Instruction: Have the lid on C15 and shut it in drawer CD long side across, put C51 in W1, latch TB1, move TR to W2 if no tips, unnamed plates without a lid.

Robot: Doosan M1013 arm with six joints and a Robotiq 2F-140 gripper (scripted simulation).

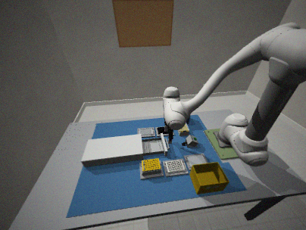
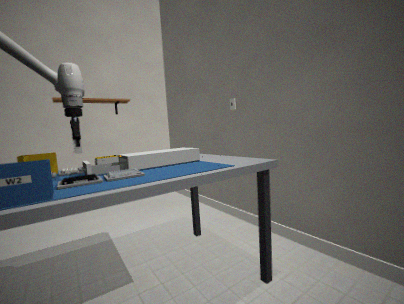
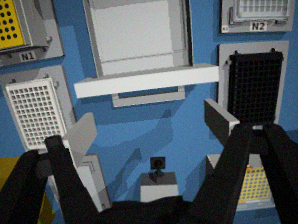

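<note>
My hand is 22 cm past the plate lid, 14 cm to the right of it and 12 cm above it. Round my hand: black plate (18 cm to the right, 12 cm below, 1 cm ahead); drawer (14 cm ahead, 11 cm below, 2 cm to the left); white plate (19 cm to the left, 12 cm below, 5 cm behind).
</note>
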